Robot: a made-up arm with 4 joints. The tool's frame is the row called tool. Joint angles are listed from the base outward.
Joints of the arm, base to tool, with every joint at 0 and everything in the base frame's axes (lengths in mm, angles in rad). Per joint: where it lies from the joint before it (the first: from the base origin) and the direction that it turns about. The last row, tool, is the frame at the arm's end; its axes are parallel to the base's.
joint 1: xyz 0.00 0.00 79.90 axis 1 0 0
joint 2: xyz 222.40 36.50 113.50 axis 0 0 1
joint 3: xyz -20.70 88.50 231.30 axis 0 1 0
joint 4: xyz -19.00 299.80 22.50 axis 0 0 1
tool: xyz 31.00 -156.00 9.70
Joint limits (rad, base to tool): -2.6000..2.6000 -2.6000..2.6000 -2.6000..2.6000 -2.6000..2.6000
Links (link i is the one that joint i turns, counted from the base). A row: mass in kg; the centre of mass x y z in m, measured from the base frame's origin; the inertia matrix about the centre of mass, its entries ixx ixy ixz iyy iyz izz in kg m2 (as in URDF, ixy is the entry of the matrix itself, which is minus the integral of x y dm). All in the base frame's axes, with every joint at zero. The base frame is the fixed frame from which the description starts. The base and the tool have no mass.
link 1: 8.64; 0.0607 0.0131 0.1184; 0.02 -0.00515 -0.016 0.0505 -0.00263 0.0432
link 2: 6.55; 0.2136 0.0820 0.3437; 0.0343 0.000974 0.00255 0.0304 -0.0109 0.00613
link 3: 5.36; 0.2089 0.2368 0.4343; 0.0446 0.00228 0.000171 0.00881 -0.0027 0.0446
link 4: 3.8; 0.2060 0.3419 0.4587; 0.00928 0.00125 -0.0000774 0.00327 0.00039 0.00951
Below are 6 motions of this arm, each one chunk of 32 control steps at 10 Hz.
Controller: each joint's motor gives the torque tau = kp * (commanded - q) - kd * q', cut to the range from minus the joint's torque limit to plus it. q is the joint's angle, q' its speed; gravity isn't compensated. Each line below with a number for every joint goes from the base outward.
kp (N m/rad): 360 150 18 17
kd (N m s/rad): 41 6.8 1.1 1.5
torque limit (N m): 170 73 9.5 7.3
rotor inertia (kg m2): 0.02 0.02 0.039 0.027
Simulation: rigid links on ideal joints. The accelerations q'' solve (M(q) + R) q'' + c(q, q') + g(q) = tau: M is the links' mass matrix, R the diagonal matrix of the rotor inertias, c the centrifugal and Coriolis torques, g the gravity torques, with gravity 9.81 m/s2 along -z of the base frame. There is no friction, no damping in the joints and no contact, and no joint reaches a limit. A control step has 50 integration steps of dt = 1/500 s. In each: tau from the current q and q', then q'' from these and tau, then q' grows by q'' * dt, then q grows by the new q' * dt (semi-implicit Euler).
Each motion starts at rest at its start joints. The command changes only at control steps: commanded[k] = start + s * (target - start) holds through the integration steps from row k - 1 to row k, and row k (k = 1, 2, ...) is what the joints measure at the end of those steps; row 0 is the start. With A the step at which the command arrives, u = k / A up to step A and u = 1 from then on. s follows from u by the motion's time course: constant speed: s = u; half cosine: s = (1 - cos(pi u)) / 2; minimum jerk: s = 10 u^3 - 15 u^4 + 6 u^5; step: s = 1 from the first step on.
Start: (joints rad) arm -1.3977 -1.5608 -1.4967 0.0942
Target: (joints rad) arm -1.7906 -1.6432 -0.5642 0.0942
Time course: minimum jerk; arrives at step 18
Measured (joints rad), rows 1 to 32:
1: -1.4499 -1.4830 -1.5092 0.0938
2: -1.5222 -1.3672 -1.5447 0.0920
3: -1.5676 -1.3485 -1.5461 0.0883
4: -1.5797 -1.3901 -1.4985 0.0895
5: -1.5841 -1.4246 -1.4287 0.0920
6: -1.6011 -1.4332 -1.3583 0.0877
7: -1.6325 -1.4298 -1.2855 0.0773
8: -1.6708 -1.4299 -1.2030 0.0649
9: -1.7102 -1.4375 -1.1109 0.0537
10: -1.7484 -1.4483 -1.0156 0.0440
11: -1.7852 -1.4582 -0.9246 0.0348
12: -1.8199 -1.4658 -0.8431 0.0252
13: -1.8508 -1.4720 -0.7741 0.0159
14: -1.8763 -1.4772 -0.7194 0.0079
15: -1.8954 -1.4817 -0.6801 0.0022
16: -1.9079 -1.4849 -0.6562 -0.0013
17: -1.9146 -1.4868 -0.6455 -0.0029
18: -1.9172 -1.4880 -0.6432 -0.0031
19: -1.9178 -1.4890 -0.6430 -0.0023
20: -1.9177 -1.4896 -0.6427 -0.0015
21: -1.9176 -1.4898 -0.6426 -0.0011
22: -1.9177 -1.4897 -0.6427 -0.0011
23: -1.9177 -1.4895 -0.6428 -0.0013
24: -1.9178 -1.4895 -0.6429 -0.0014
25: -1.9178 -1.4895 -0.6428 -0.0013
26: -1.9177 -1.4896 -0.6428 -0.0013
27: -1.9177 -1.4896 -0.6428 -0.0013
28: -1.9177 -1.4896 -0.6428 -0.0013
29: -1.9177 -1.4895 -0.6428 -0.0013
30: -1.9177 -1.4895 -0.6428 -0.0013
31: -1.9177 -1.4895 -0.6428 -0.0013
32: -1.9177 -1.4895 -0.6428 -0.0013

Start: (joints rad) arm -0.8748 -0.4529 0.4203 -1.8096
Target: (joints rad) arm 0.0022 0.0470 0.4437 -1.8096
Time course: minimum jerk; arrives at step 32
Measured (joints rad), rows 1 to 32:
1: -0.9390 -0.4423 0.4137 -1.8470
2: -1.0171 -0.4135 0.3057 -1.9481
3: -1.0576 -0.3931 0.2096 -1.9848
4: -1.0624 -0.3930 0.2082 -1.9758
5: -1.0464 -0.4007 0.2630 -1.9661
6: -1.0235 -0.4009 0.3059 -1.9612
7: -1.0003 -0.3892 0.3122 -1.9574
8: -0.9772 -0.3707 0.2965 -1.9546
9: -0.9512 -0.3523 0.2814 -1.9535
10: -0.9199 -0.3356 0.2777 -1.9535
11: -0.8828 -0.3182 0.2823 -1.9531
12: -0.8406 -0.2979 0.2875 -1.9509
13: -0.7946 -0.2746 0.2892 -1.9470
14: -0.7458 -0.2497 0.2882 -1.9420
15: -0.6945 -0.2243 0.2871 -1.9365
16: -0.6414 -0.1986 0.2872 -1.9305
17: -0.5871 -0.1726 0.2882 -1.9236
18: -0.5323 -0.1464 0.2891 -1.9157
19: -0.4781 -0.1205 0.2896 -1.9069
20: -0.4252 -0.0954 0.2898 -1.8975
21: -0.3744 -0.0714 0.2899 -1.8878
22: -0.3266 -0.0491 0.2899 -1.8780
23: -0.2826 -0.0287 0.2899 -1.8685
24: -0.2429 -0.0105 0.2897 -1.8595
25: -0.2081 0.0052 0.2894 -1.8512
26: -0.1786 0.0181 0.2890 -1.8439
27: -0.1546 0.0282 0.2885 -1.8378
28: -0.1361 0.0355 0.2880 -1.8330
29: -0.1229 0.0402 0.2875 -1.8295
30: -0.1145 0.0427 0.2870 -1.8274
31: -0.1100 0.0434 0.2864 -1.8266
32: -0.1084 0.0430 0.2858 -1.8268

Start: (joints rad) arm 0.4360 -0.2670 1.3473 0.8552
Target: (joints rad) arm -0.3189 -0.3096 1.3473 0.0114
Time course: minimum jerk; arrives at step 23
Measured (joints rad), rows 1 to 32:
1: 0.4259 -0.2846 1.4150 0.8494
2: 0.4121 -0.2928 1.4501 0.8581
3: 0.4000 -0.2875 1.4422 0.8558
4: 0.3857 -0.2853 1.4391 0.8404
5: 0.3650 -0.2878 1.4397 0.8190
6: 0.3353 -0.2904 1.4392 0.7928
7: 0.2961 -0.2912 1.4403 0.7613
8: 0.2475 -0.2909 1.4437 0.7248
9: 0.1907 -0.2906 1.4476 0.6839
10: 0.1274 -0.2907 1.4509 0.6392
11: 0.0595 -0.2907 1.4537 0.5915
12: -0.0109 -0.2906 1.4561 0.5418
13: -0.0816 -0.2903 1.4581 0.4912
14: -0.1504 -0.2901 1.4592 0.4411
15: -0.2153 -0.2899 1.4595 0.3927
16: -0.2744 -0.2898 1.4591 0.3475
17: -0.3262 -0.2897 1.4580 0.3067
18: -0.3695 -0.2896 1.4566 0.2719
19: -0.4037 -0.2894 1.4550 0.2438
20: -0.4287 -0.2893 1.4534 0.2232
21: -0.4450 -0.2892 1.4520 0.2097
22: -0.4540 -0.2892 1.4508 0.2022
23: -0.4575 -0.2894 1.4497 0.1988
24: -0.4582 -0.2897 1.4488 0.1968
25: -0.4580 -0.2900 1.4481 0.1954
26: -0.4577 -0.2901 1.4479 0.1948
27: -0.4576 -0.2900 1.4480 0.1947
28: -0.4576 -0.2900 1.4481 0.1948
29: -0.4576 -0.2900 1.4481 0.1949
30: -0.4577 -0.2900 1.4481 0.1949
31: -0.4577 -0.2900 1.4481 0.1949
32: -0.4577 -0.2900 1.4481 0.1949

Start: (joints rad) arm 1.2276 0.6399 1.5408 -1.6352
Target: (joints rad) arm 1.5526 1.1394 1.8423 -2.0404
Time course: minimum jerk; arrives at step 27
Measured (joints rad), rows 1 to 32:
1: 1.2678 0.6892 1.5698 -1.5687
2: 1.3240 0.7642 1.4861 -1.5049
3: 1.3630 0.8079 1.3667 -1.5012
4: 1.3816 0.8187 1.3340 -1.5151
5: 1.3866 0.8112 1.3775 -1.5268
6: 1.3870 0.8057 1.4380 -1.5365
7: 1.3908 0.8160 1.4770 -1.5488
8: 1.4017 0.8429 1.4876 -1.5670
9: 1.4194 0.8794 1.4827 -1.5911
10: 1.4413 0.9187 1.4783 -1.6188
11: 1.4646 0.9572 1.4831 -1.6487
12: 1.4882 0.9946 1.4967 -1.6800
13: 1.5117 1.0320 1.5146 -1.7127
14: 1.5354 1.0700 1.5323 -1.7464
15: 1.5592 1.1084 1.5478 -1.7804
16: 1.5828 1.1461 1.5611 -1.8138
17: 1.6055 1.1817 1.5733 -1.8458
18: 1.6267 1.2141 1.5854 -1.8757
19: 1.6457 1.2424 1.5974 -1.9028
20: 1.6622 1.2665 1.6089 -1.9266
21: 1.6762 1.2861 1.6191 -1.9469
22: 1.6874 1.3014 1.6275 -1.9632
23: 1.6961 1.3125 1.6339 -1.9757
24: 1.7022 1.3196 1.6384 -1.9845
25: 1.7060 1.3232 1.6413 -1.9898
26: 1.7078 1.3240 1.6434 -1.9924
27: 1.7083 1.3232 1.6451 -1.9932
28: 1.7081 1.3220 1.6470 -1.9932
29: 1.7077 1.3213 1.6486 -1.9931
30: 1.7076 1.3212 1.6491 -1.9930
31: 1.7076 1.3216 1.6486 -1.9931
32: 1.7077 1.3219 1.6478 -1.9931

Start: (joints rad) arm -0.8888 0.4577 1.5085 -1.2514
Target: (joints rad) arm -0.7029 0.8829 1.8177 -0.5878
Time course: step
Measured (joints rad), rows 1 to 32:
1: -0.9001 0.7189 1.9087 -0.9141
2: -0.8663 0.8627 2.0380 -0.5808
3: -0.8387 0.8347 1.9136 -0.5005
4: -0.8432 0.7915 1.8772 -0.5252
5: -0.8543 0.7812 1.9060 -0.5364
6: -0.8582 0.7878 1.9172 -0.5342
7: -0.8566 0.7934 1.9101 -0.5326
8: -0.8547 0.7944 1.9054 -0.5326
9: -0.8542 0.7934 1.9061 -0.5327
10: -0.8546 0.7925 1.9076 -0.5326
11: -0.8549 0.7924 1.9079 -0.5327
12: -0.8549 0.7925 1.9077 -0.5327
13: -0.8549 0.7927 1.9075 -0.5327
14: -0.8548 0.7927 1.9075 -0.5327
15: -0.8548 0.7927 1.9075 -0.5327
16: -0.8548 0.7926 1.9075 -0.5327
17: -0.8548 0.7926 1.9075 -0.5327
18: -0.8548 0.7926 1.9075 -0.5327
19: -0.8548 0.7926 1.9075 -0.5327
20: -0.8548 0.7926 1.9075 -0.5327
21: -0.8548 0.7926 1.9075 -0.5327
22: -0.8548 0.7926 1.9075 -0.5327
23: -0.8548 0.7926 1.9075 -0.5327
24: -0.8548 0.7926 1.9075 -0.5327
25: -0.8548 0.7926 1.9075 -0.5327
26: -0.8548 0.7926 1.9075 -0.5327
27: -0.8548 0.7926 1.9075 -0.5327
28: -0.8548 0.7926 1.9075 -0.5327
29: -0.8548 0.7926 1.9075 -0.5327
30: -0.8548 0.7926 1.9075 -0.5327
31: -0.8548 0.7926 1.9075 -0.5327
32: -0.8548 0.7926 1.9075 -0.5327

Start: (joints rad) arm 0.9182 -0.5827 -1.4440 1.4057
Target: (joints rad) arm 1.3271 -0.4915 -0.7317 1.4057
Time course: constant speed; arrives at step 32
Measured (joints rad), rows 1 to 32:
1: 0.9449 -0.6114 -1.4545 1.3572
2: 0.9890 -0.6521 -1.3848 1.3017
3: 1.0272 -0.6736 -1.2936 1.2774
4: 1.0533 -0.6741 -1.2479 1.2703
5: 1.0694 -0.6618 -1.2382 1.2696
6: 1.0808 -0.6483 -1.2347 1.2705
7: 1.0920 -0.6411 -1.2208 1.2711
8: 1.1053 -0.6402 -1.1947 1.2711
9: 1.1205 -0.6416 -1.1628 1.2703
10: 1.1365 -0.6421 -1.1321 1.2689
11: 1.1523 -0.6404 -1.1052 1.2674
12: 1.1674 -0.6374 -1.0813 1.2661
13: 1.1821 -0.6343 -1.0583 1.2651
14: 1.1967 -0.6316 -1.0347 1.2643
15: 1.2114 -0.6295 -1.0103 1.2635
16: 1.2262 -0.6275 -0.9858 1.2626
17: 1.2410 -0.6254 -0.9616 1.2618
18: 1.2558 -0.6231 -0.9379 1.2610
19: 1.2705 -0.6206 -0.9146 1.2602
20: 1.2851 -0.6182 -0.8916 1.2594
21: 1.2997 -0.6157 -0.8687 1.2587
22: 1.3142 -0.6133 -0.8460 1.2581
23: 1.3287 -0.6108 -0.8234 1.2574
24: 1.3432 -0.6083 -0.8011 1.2568
25: 1.3577 -0.6058 -0.7790 1.2562
26: 1.3721 -0.6032 -0.7571 1.2557
27: 1.3865 -0.6006 -0.7355 1.2551
28: 1.4008 -0.5979 -0.7140 1.2546
29: 1.4151 -0.5953 -0.6926 1.2542
30: 1.4294 -0.5926 -0.6715 1.2537
31: 1.4436 -0.5899 -0.6506 1.2533
32: 1.4578 -0.5871 -0.6298 1.2529

